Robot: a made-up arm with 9 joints. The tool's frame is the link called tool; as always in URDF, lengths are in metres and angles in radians.
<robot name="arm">
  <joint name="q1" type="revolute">
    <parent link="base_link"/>
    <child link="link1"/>
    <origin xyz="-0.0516 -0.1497 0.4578"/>
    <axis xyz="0 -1 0"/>
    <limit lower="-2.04" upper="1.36"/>
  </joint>
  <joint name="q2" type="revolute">
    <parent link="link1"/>
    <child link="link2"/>
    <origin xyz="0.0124 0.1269 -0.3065"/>
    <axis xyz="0 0 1"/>
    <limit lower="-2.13" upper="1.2"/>
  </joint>
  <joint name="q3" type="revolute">
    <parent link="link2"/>
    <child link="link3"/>
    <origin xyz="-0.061 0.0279 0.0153"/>
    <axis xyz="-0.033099 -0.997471 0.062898"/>
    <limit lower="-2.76" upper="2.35"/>
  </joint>
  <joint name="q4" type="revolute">
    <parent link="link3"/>
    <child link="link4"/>
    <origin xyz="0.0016 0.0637 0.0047"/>
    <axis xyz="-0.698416 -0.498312 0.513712"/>
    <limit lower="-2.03" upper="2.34"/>
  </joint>
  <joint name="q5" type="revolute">
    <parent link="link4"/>
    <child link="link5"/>
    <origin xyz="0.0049 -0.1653 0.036"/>
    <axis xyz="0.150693 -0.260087 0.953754"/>
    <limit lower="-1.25" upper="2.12"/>
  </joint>
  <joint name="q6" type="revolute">
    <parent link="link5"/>
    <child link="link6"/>
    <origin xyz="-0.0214 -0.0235 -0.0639"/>
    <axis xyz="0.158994 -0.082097 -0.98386"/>
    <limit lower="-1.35" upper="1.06"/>
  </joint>
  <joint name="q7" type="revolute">
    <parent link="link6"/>
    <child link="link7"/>
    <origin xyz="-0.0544 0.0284 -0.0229"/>
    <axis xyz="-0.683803 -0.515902 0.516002"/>
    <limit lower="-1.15" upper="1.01"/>
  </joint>
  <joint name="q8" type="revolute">
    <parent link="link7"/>
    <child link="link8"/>
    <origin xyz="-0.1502 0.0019 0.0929"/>
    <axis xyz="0 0 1"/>
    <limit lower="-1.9" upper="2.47"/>
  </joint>
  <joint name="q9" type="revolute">
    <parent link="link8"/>
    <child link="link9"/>
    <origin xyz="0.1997 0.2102 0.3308"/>
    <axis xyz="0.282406 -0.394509 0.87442"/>
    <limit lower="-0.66" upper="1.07"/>
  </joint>
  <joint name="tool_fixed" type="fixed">
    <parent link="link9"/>
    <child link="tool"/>
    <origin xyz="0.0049 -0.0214 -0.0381" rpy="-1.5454 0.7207 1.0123"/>
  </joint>
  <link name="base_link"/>
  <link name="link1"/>
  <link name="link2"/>
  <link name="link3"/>
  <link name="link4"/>
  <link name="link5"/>
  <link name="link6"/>
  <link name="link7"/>
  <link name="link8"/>
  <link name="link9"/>
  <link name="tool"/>
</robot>
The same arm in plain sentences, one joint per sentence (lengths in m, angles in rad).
The arm has nine revolute joints in a row. What follows holds with every joint at zero, and every direction is one of the base frame's.
The first joint lies 0.0516 m along -x and 0.1497 m along -y and 0.4578 m along +z from the base frame's origin and rotates about -y, from -2.0400 to 1.3600 rad.
The second joint lies 0.0124 m along +x and 0.1269 m along +y and 0.3065 m along -z from the first joint and rotates about +z, from -2.1300 to 1.2000 rad.
The third joint lies 0.0610 m along -x and 0.0279 m along +y and 0.0153 m along +z from the second joint and rotates about the direction (-0.033099, -0.997471, 0.062898), from -2.7600 to 2.3500 rad.
The fourth joint lies 0.0016 m along +x and 0.0637 m along +y and 0.0047 m along +z from the third joint and rotates about the direction (-0.698416, -0.498312, 0.513712), from -2.0300 to 2.3400 rad.
The fifth joint lies 0.0049 m along +x and 0.1653 m along -y and 0.0360 m along +z from the fourth joint and rotates about the direction (0.150693, -0.260087, 0.953754), from -1.2500 to 2.1200 rad.
The sixth joint lies 0.0214 m along -x and 0.0235 m along -y and 0.0639 m along -z from the fifth joint and rotates about the direction (0.158994, -0.082097, -0.98386), from -1.3500 to 1.0600 rad.
The seventh joint lies 0.0544 m along -x and 0.0284 m along +y and 0.0229 m along -z from the sixth joint and rotates about the direction (-0.683803, -0.515902, 0.516002), from -1.1500 to 1.0100 rad.
The eighth joint lies 0.1502 m along -x and 0.0019 m along +y and 0.0929 m along +z from the seventh joint and rotates about +z, from -1.9000 to 2.4700 rad.
The ninth joint lies 0.1997 m along +x and 0.2102 m along +y and 0.3308 m along +z from the eighth joint and rotates about the direction (0.282406, -0.394509, 0.87442), from -0.6600 to 1.0700 rad.
The tool frame, which is the frame that the pose is given for, lies 0.0049 m along +x and 0.0214 m along -y and 0.0381 m along -z from the ninth joint; its axes are the base frame's turned by roll -1.5454, pitch 0.7207 and yaw 1.0123 rad (as in URDF: about the fixed x, then y, then z).

